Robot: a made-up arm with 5 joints.
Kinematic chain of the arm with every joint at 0, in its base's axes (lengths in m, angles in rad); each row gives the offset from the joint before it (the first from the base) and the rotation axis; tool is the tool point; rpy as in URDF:
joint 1: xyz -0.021 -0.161 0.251 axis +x
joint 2: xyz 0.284 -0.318 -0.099 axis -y
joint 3: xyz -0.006 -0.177 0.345 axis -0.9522 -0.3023 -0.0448
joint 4: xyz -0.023 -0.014 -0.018 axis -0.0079 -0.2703 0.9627
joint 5: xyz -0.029 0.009 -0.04 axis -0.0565 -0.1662 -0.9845
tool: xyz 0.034 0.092 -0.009 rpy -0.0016 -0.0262 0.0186
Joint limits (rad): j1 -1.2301..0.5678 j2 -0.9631..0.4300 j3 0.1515..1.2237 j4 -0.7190..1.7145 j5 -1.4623..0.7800
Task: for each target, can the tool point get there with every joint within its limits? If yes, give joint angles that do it. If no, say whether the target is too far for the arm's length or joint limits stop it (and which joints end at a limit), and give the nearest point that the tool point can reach.
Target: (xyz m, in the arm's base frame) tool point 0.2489 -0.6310 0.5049
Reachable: yes | joints -0.2465 0.0161 1.1287 0.2569 -0.0159
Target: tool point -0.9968 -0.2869 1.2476
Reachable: no: too far | nearest point 0.0171 -0.2427 0.8973 | short by 1.074 m
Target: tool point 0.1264 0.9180 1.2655
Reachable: no: too far | nearest point 0.2251 -0.0860 0.9527 | short by 1.056 m
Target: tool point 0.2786 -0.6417 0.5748
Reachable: yes | joints -0.2752 -0.5046 0.5347 1.0203 -0.7844
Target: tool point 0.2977 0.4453 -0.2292
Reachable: no: joint limits stop it (at a limit: joint 1, joint 2, joint 4) | nearest point 0.4839 -0.5366 0.0591 | short by 1.040 m
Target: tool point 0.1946 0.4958 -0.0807
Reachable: no: joint limits stop it (at a limit: joint 1, joint 3, joint 4) | nearest point 0.2300 -0.1089 0.6851 | short by 0.976 m
